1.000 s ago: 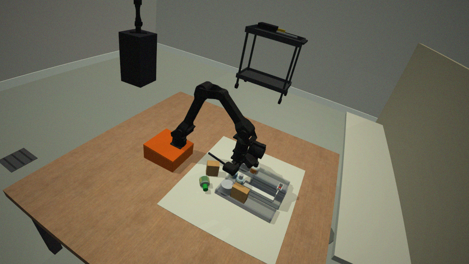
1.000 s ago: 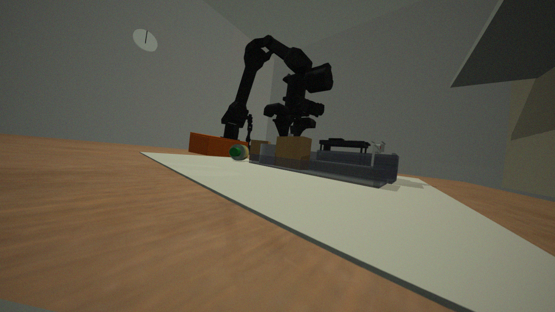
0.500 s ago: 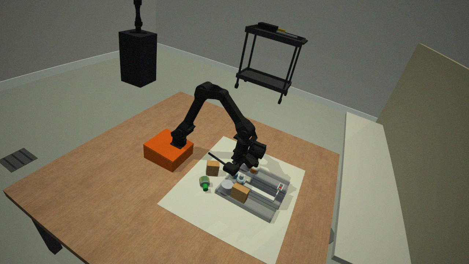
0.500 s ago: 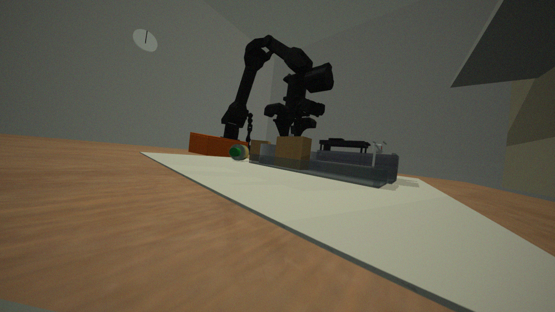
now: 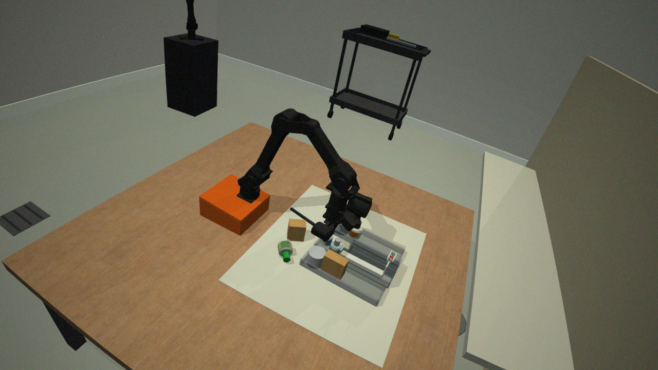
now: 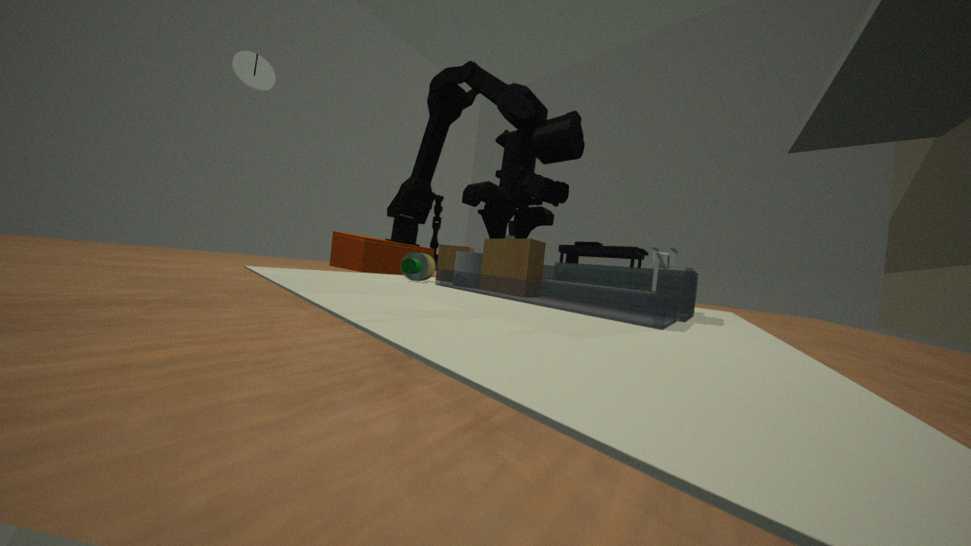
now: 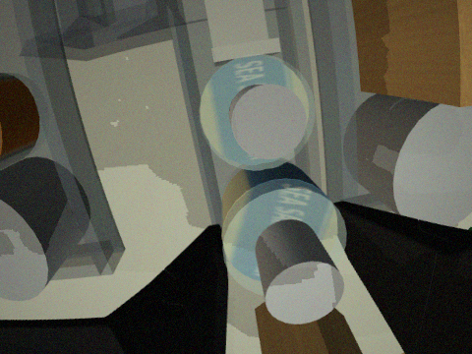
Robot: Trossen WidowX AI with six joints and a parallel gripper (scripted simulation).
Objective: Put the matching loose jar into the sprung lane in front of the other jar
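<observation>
My gripper tip is 6 cm above the white mat and 5 cm short of it. Round my gripper tip: thin black stick (13 cm behind, 11 cm to the left, 5 cm below); white pusher plate (15 cm ahead, 1 cm to the left, 1 cm below); grey lane rack (14 cm ahead, 4 cm below, 1 cm to the left).
</observation>
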